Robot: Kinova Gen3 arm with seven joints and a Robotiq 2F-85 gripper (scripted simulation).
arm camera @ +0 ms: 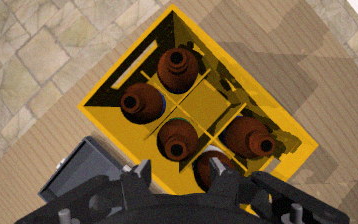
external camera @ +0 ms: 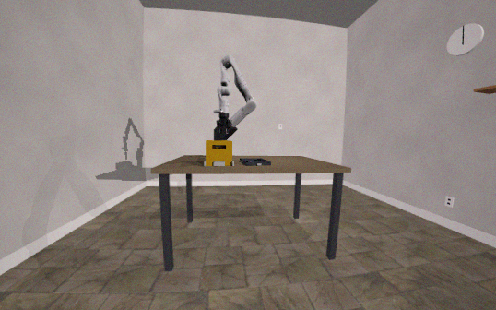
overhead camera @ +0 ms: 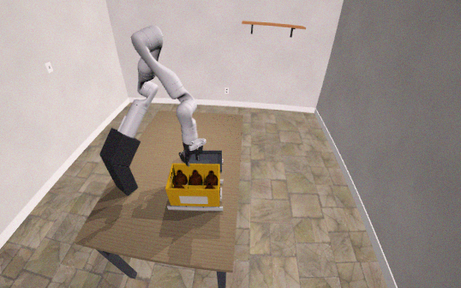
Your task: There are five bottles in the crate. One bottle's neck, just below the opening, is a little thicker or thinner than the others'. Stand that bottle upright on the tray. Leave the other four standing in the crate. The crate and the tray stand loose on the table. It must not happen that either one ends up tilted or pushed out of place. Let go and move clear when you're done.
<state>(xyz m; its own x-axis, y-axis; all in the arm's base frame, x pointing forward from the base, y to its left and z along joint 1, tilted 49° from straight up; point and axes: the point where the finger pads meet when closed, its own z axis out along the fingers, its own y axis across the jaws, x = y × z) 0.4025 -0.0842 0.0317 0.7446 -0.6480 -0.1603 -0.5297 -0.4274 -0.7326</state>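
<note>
Now: the yellow crate 16 cm below my hand, 4 cm to the right of it and 1 cm ahead of it. Also, from my hand: dark grey tray (25 cm to the left, 23 cm below, 2 cm behind).
</note>
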